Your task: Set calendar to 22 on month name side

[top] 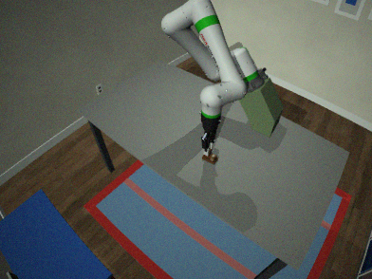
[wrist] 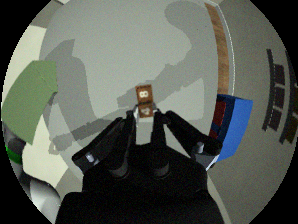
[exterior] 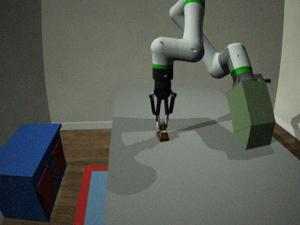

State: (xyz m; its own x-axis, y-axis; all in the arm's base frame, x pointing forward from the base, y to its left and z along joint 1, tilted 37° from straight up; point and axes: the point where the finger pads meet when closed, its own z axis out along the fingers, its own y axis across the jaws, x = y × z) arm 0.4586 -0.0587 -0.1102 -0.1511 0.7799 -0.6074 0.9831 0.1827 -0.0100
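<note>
Now: the tray 7 cm below my hand and 2 cm to the left of it.
</note>
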